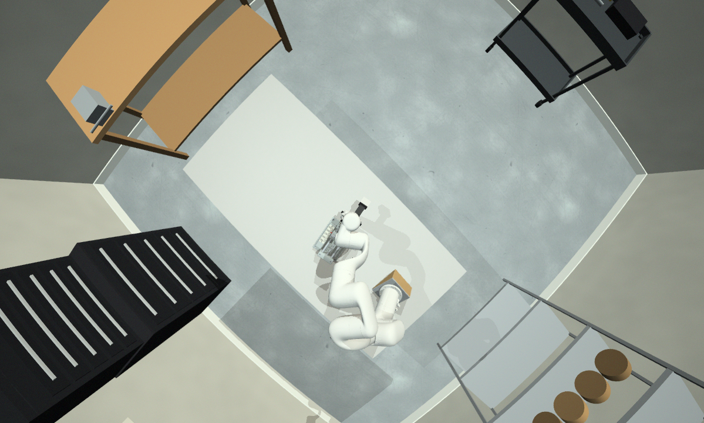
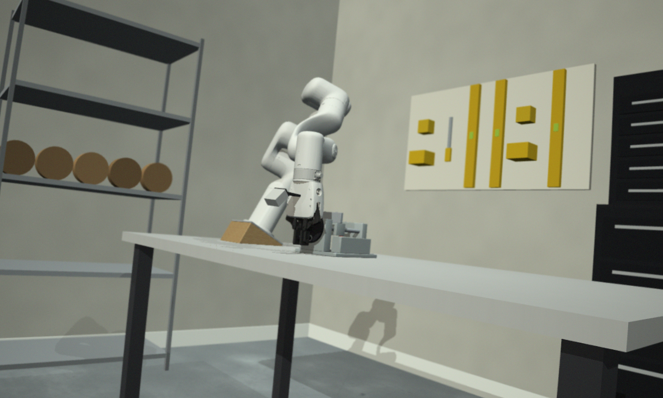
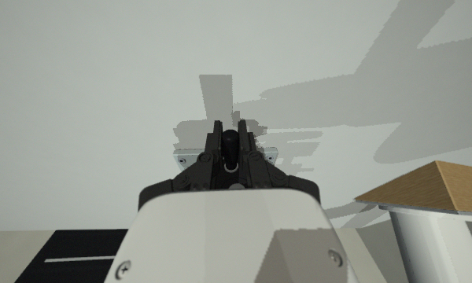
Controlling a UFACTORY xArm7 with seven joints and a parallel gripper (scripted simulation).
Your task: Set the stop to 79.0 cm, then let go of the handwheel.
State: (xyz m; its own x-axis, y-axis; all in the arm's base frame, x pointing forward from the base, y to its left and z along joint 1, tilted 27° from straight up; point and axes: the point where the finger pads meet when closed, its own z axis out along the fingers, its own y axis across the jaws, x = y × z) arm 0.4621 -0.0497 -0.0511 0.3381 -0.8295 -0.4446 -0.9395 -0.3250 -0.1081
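Now: hand 2 cm to the right of the black handwheel, 1 cm below it and 1 cm past it.
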